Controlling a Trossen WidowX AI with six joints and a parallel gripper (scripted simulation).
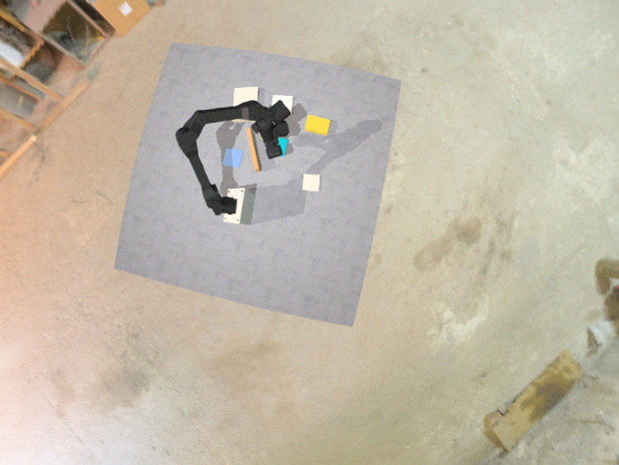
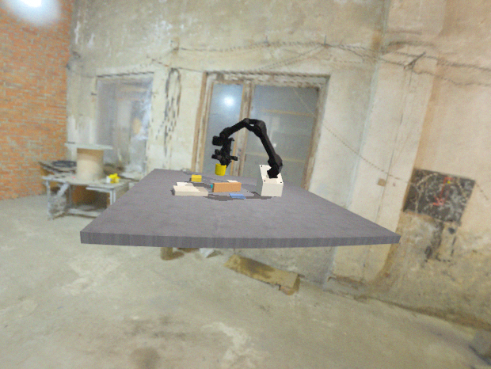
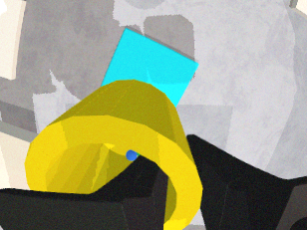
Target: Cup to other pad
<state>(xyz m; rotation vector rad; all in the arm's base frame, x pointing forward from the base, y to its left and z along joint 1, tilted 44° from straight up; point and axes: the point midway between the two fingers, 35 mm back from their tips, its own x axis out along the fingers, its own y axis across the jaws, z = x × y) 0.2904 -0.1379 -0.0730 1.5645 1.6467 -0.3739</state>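
Now: gripper tip 10 cm to the right of the orange bar and 10 cm above it. From my gripper tip the other things lie so: white block: 15 cm behind, 18 cm to the right, 11 cm below; then light blue pad: 3 cm behind, 21 cm to the left, 13 cm below; then yellow cup: 2 cm ahead, 1 cm to the left.
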